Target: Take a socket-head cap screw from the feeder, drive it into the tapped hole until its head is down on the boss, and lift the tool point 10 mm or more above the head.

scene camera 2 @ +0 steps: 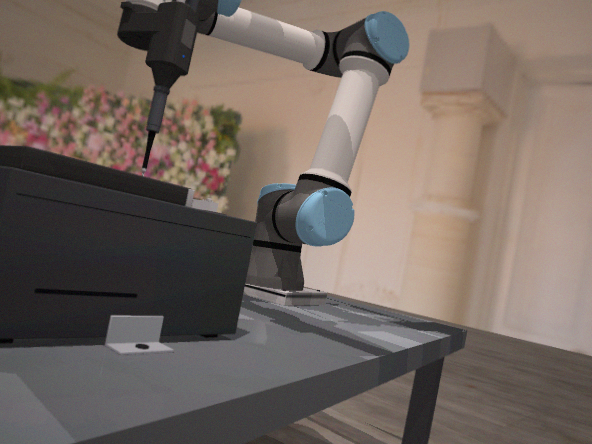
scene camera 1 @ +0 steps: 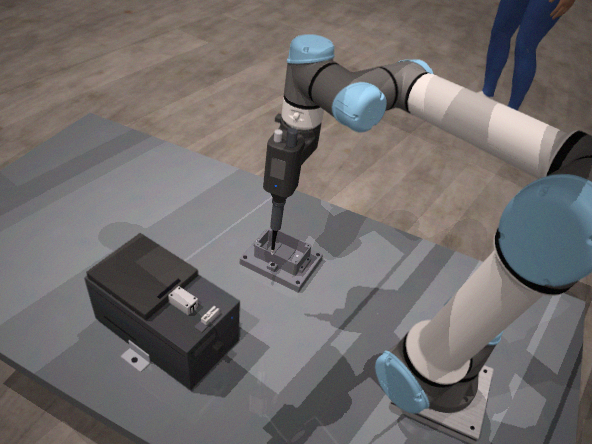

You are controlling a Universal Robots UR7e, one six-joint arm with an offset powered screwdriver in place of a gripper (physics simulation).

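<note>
My screwdriver (scene camera 1: 273, 248) (scene camera 2: 145, 168) points down with a small, light socket-head cap screw (scene camera 1: 272, 252) (scene camera 2: 144, 173) at its bit tip. In the scene camera 1 view the tip hangs over the grey housing (scene camera 1: 299, 286), in front of the housing's open box and a little above a small boss (scene camera 1: 272, 266) with a dark hole. The screw appears apart from this boss; the exact height is hard to tell. The black feeder (scene camera 1: 165, 325) (scene camera 2: 125, 250) stands to the left, with a white pick-up block (scene camera 1: 210, 315) on top. In the scene camera 2 view the feeder hides the housing.
A white block (scene camera 1: 183, 299) rises from the feeder top. A metal bracket (scene camera 1: 135, 358) (scene camera 2: 135, 330) stands at the feeder's foot. My arm's base plate (scene camera 1: 481, 407) (scene camera 2: 306, 299) is on the table (scene camera 1: 55, 320) (scene camera 2: 225, 385). A person in blue trousers (scene camera 1: 520, 45) stands beyond the table.
</note>
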